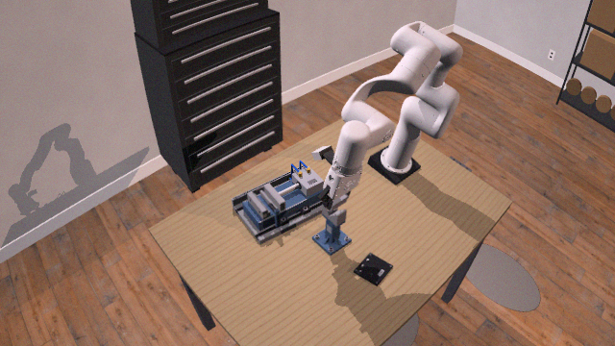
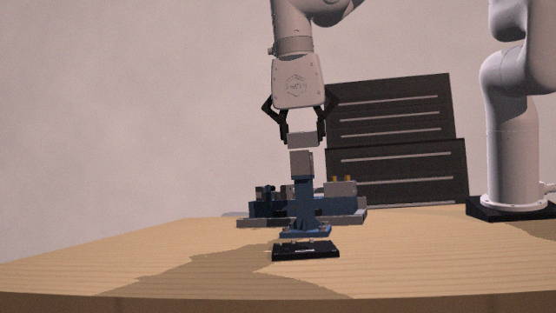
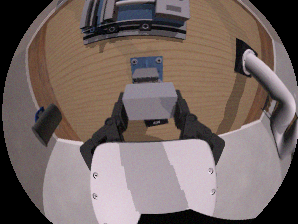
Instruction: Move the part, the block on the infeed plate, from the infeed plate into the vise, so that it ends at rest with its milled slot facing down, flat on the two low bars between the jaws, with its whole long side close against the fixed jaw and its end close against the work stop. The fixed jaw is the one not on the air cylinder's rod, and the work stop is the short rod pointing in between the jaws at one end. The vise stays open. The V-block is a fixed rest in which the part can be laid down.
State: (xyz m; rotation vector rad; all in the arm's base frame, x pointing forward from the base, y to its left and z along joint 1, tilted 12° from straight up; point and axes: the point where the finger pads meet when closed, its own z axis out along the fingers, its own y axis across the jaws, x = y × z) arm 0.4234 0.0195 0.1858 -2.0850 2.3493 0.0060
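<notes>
The part lies 20 mm below my hand. Also, from my hand: air cylinder (80 mm behind, 190 mm to the right, 120 mm below); then white cylinder rod (200 mm to the right, 120 mm below).
</notes>
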